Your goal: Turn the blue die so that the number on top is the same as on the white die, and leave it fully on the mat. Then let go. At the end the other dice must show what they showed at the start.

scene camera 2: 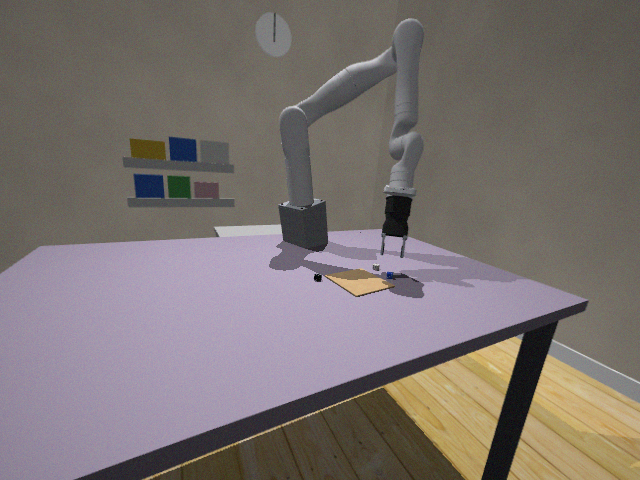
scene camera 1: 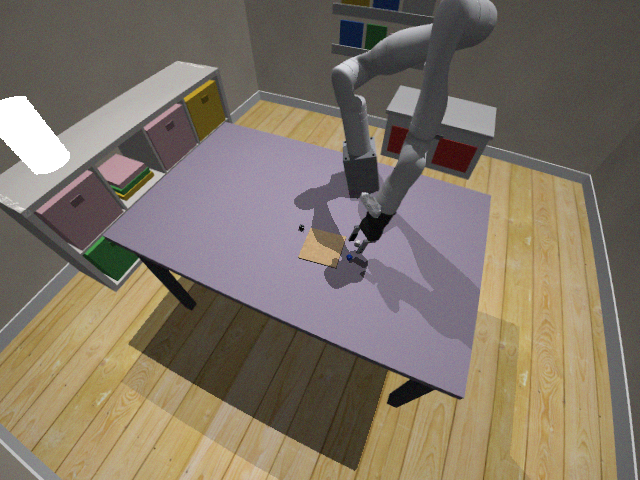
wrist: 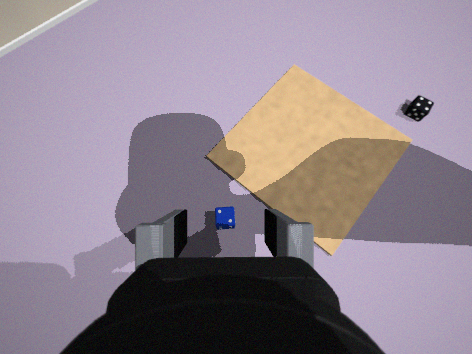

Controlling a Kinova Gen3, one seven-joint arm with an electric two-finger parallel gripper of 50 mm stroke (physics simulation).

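Where they show: gripper, fingertip midpoint: (scene camera 2: pixel 391 256) (scene camera 1: pixel 354 246) (wrist: pixel 226 226); arm's base, origin of the base link: (scene camera 2: pixel 301 202) (scene camera 1: pixel 358 148).
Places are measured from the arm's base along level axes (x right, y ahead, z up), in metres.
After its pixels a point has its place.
The blue die (scene camera 1: pixel 349 257) {x -0.060, y 0.415, z -0.147 m} (scene camera 2: pixel 389 275) {x -0.052, y 0.414, z -0.152 m} (wrist: pixel 225 217) {x -0.060, y 0.408, z -0.147 m} lies on the table just off the mat; two pips show on its top in the wrist view. The flat tan mat (scene camera 1: pixel 319 251) {x 0.050, y 0.411, z -0.159 m} (scene camera 2: pixel 356 287) {x 0.084, y 0.419, z -0.159 m} (wrist: pixel 300 100) {x 0.083, y 0.424, z -0.159 m} is beside it. The white die (scene camera 1: pixel 357 242) {x -0.074, y 0.344, z -0.148 m} (scene camera 2: pixel 376 267) {x -0.070, y 0.347, z -0.154 m} stands on the table near the blue die; it does not show in the wrist view and its top number is too small to read. The black die (scene camera 1: pixel 301 227) {x 0.142, y 0.331, z -0.148 m} (scene camera 2: pixel 317 277) {x 0.149, y 0.333, z -0.152 m} (wrist: pixel 419 108) {x 0.136, y 0.327, z -0.148 m} lies beyond the mat's other side, several pips showing. My gripper (scene camera 1: pixel 356 244) {x -0.071, y 0.398, z -0.101 m} (scene camera 2: pixel 392 255) {x -0.071, y 0.398, z -0.101 m} (wrist: pixel 226 226) {x -0.071, y 0.398, z -0.101 m} is open and empty, pointing down above the table near the blue die.
The purple table (scene camera 1: pixel 206 217) {x 0.529, y 0.370, z -0.163 m} (scene camera 2: pixel 206 335) {x 0.465, y 0.435, z -0.163 m} (wrist: pixel 75 125) {x -0.075, y 0.584, z -0.163 m} carries the arm's grey base (scene camera 1: pixel 361 173) {x -0.029, y 0.060, z -0.073 m} (scene camera 2: pixel 305 224) {x 0.026, y 0.072, z -0.068 m} behind the mat. The arm's shadow falls over the blue die and part of the mat. A shelf unit (scene camera 1: pixel 118 113) stands past the table's left edge.
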